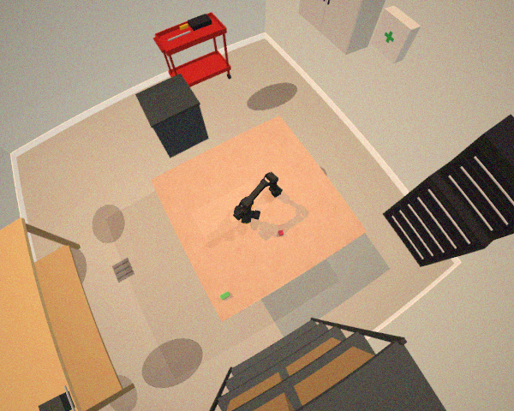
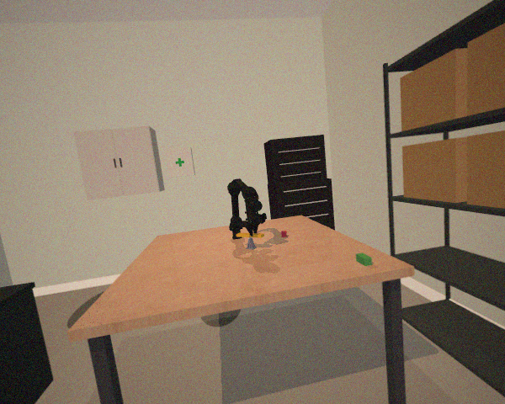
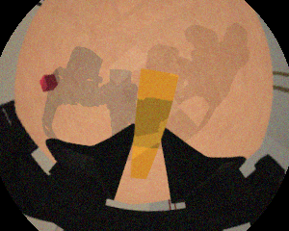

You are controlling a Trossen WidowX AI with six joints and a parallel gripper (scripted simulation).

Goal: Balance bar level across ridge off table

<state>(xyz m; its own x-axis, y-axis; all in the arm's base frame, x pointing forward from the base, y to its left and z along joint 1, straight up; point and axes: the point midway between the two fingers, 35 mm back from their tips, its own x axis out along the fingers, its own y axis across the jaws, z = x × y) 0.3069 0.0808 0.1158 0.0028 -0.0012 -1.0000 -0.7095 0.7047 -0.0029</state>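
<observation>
My gripper tip is now 20 mm to the left of the yellow bar and 20 mm past it. Also, from my gripper tip: green block (430 mm ahead, 420 mm to the left, 60 mm below); red block (230 mm to the left, 160 mm behind, 60 mm below).
</observation>
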